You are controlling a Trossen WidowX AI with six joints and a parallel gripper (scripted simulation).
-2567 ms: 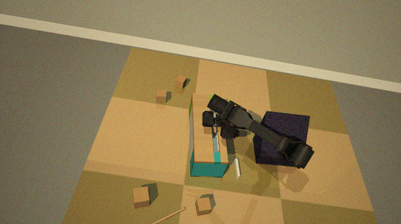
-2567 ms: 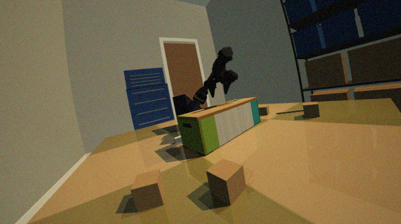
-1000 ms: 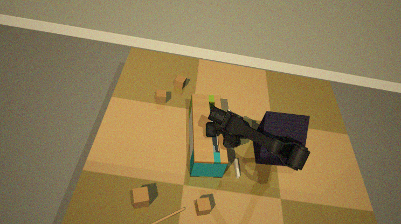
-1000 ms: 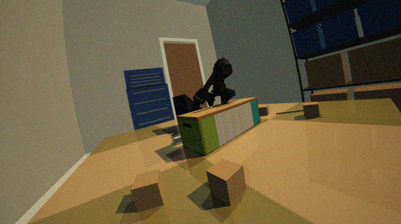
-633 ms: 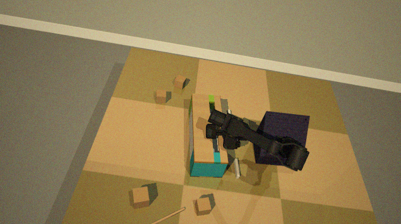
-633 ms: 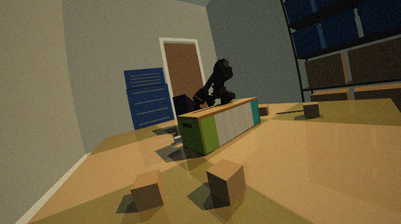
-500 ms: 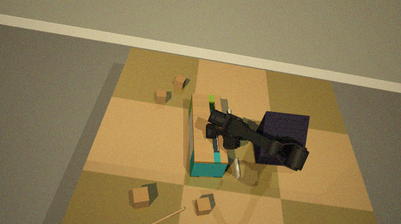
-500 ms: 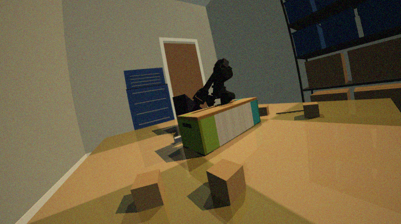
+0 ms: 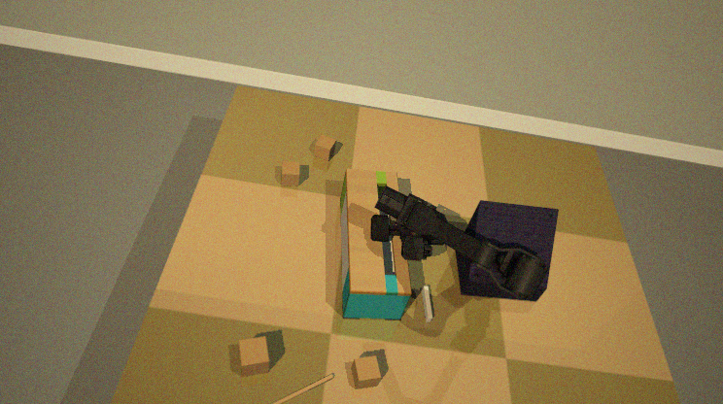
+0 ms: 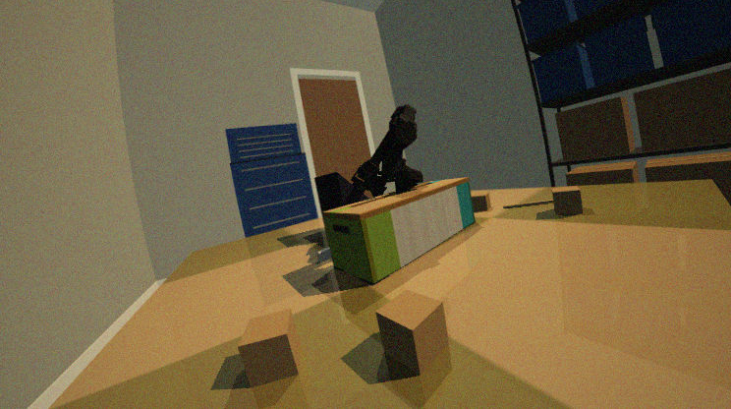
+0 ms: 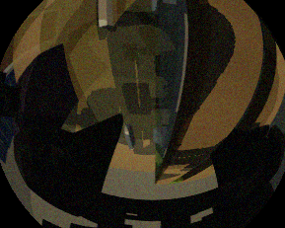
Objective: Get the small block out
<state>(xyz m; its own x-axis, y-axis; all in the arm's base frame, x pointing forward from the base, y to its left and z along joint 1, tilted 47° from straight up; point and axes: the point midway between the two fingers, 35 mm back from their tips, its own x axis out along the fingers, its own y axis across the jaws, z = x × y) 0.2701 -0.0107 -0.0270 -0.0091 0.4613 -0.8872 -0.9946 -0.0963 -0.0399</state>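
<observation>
Right now my gripper tip is 40 mm short of the long box, 20 mm above it and 10 mm to the left of it. The rest, counted from my gripper tip: wooden rod: 390 mm to the left, 210 mm ahead, 80 mm below.
</observation>
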